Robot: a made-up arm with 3 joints. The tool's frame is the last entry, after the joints.
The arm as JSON. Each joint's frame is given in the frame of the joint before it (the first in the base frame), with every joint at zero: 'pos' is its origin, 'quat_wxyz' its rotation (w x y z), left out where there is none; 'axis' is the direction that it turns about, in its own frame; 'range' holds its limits. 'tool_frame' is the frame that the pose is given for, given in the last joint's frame.
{
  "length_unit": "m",
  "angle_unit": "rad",
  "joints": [
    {
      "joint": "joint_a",
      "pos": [
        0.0,
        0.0,
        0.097
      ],
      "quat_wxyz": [
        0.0,
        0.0,
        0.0,
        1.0
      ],
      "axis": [
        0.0,
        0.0,
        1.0
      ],
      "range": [
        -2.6,
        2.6
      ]
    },
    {
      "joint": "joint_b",
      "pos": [
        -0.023,
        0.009,
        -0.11
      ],
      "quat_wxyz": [
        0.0,
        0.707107,
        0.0,
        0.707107
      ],
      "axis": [
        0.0,
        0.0,
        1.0
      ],
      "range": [
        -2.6,
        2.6
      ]
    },
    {
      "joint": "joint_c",
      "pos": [
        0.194,
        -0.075,
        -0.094
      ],
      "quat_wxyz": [
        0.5,
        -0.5,
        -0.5,
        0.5
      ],
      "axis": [
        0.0,
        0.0,
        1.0
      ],
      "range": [
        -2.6,
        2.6
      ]
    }
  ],
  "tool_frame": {
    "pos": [
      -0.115,
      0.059,
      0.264
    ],
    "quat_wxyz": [
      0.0,
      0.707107,
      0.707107,
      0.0
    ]
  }
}
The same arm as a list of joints. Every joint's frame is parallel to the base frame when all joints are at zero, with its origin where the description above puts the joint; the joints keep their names.
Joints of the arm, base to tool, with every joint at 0 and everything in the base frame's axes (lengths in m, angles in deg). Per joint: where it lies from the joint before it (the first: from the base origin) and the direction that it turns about. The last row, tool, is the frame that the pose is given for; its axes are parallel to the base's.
joint_a: axis 0 0 1 origin 0 0 0.097
joint_b: axis -1 0 0 origin 0.023 -0.009 -0.11
joint_c: axis 0 0 -1 origin 0.094 -0.075 0.194
tool: origin 0.059 -0.115 -0.264
Joint limits (deg, base to tool): -148.97..148.97 -148.97..148.97 -148.97..148.97

